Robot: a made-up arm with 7 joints.
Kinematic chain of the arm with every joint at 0, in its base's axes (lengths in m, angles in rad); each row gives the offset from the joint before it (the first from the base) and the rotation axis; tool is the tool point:
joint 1: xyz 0 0 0.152 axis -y
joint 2: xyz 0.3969 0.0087 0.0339 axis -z
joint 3: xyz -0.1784 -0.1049 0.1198 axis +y
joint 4: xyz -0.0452 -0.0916 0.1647 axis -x
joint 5: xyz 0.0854 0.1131 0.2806 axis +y
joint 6: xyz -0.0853 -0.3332 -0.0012 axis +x
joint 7: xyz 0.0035 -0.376 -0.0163 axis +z
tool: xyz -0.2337 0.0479 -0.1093
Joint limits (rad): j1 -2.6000..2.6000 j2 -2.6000..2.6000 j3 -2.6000..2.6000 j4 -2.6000..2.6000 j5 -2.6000..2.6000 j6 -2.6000..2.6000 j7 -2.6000..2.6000
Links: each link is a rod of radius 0.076 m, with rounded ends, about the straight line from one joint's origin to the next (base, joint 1, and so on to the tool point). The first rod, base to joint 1, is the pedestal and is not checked.
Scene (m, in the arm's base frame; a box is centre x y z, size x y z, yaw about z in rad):
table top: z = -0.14
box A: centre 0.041 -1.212 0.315 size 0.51 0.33 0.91 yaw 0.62
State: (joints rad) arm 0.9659 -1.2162 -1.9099 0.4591 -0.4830 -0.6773 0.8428
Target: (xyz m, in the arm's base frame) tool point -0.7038 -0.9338 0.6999
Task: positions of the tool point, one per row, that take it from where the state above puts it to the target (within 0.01 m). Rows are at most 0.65 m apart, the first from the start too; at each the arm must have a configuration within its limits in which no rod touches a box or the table.
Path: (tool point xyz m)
1: 0.9020 -0.9839 0.6820
2: 1.1587 -0.7825 0.7333
3: 1.3879 -0.4466 0.5823
4: 1.4451 -0.0850 0.2609
5: 1.3712 -0.4977 0.6544
6: 0.9965 -0.8683 0.9857
7: 0.4118 -1.0938 1.1195
8: -0.2121 -1.1152 1.0057
9: -0.7038 -0.9338 0.6999

